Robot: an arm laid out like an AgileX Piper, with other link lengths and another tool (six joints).
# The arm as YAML. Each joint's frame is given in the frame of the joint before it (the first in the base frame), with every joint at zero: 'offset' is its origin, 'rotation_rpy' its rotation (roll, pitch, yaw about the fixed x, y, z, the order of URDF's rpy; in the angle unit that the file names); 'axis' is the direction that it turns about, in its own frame. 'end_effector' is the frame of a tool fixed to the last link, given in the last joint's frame.
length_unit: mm
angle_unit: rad
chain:
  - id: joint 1
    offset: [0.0, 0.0, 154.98]
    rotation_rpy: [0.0, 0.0, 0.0]
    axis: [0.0, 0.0, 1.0]
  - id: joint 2
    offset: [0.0, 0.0, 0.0]
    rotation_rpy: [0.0, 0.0, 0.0]
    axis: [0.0, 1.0, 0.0]
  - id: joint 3
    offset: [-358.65, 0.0, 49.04]
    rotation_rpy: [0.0, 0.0, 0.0]
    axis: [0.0, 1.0, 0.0]
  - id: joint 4
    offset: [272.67, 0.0, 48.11]
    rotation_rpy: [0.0, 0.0, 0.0]
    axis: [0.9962, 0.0, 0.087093]
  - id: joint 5
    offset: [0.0, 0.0, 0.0]
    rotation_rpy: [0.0, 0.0, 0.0]
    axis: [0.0, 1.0, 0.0]
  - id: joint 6
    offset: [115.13, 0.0, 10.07]
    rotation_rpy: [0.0, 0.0, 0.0]
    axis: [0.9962, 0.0, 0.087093]
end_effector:
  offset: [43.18, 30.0, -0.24]
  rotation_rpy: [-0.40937, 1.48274, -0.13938]
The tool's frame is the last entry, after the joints.
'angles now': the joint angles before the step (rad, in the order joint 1, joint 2, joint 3, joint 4, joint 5, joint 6). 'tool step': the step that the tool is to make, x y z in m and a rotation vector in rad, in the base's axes. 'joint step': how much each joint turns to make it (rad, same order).
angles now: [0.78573, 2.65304, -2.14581, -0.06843, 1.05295, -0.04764]
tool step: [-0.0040, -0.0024, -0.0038, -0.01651, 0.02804, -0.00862]
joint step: [-0.00019, 0.00677, -0.00123, 0.00942, 0.02619, 0.00306]
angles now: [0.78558, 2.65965, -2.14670, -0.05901, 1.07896, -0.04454]
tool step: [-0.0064, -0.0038, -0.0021, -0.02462, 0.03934, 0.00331]
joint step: [0.00028, 0.00372, 0.00020, 0.01294, 0.04087, -0.01036]
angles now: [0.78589, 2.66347, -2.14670, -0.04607, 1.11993, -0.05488]
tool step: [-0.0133, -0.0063, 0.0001, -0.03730, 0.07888, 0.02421]
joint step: [0.00084, 0.00138, 0.00231, 0.03270, 0.07741, -0.03914]
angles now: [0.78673, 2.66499, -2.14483, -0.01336, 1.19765, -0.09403]
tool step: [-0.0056, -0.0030, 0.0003, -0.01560, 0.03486, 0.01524]
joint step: [-0.00002, 0.00107, 0.00053, 0.01336, 0.03393, -0.02114]
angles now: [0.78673, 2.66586, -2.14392, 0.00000, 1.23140, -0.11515]
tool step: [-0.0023, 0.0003, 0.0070, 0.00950, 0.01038, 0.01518]
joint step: [-0.00003, -0.01309, 0.00503, 0.01326, 0.00880, -0.02079]
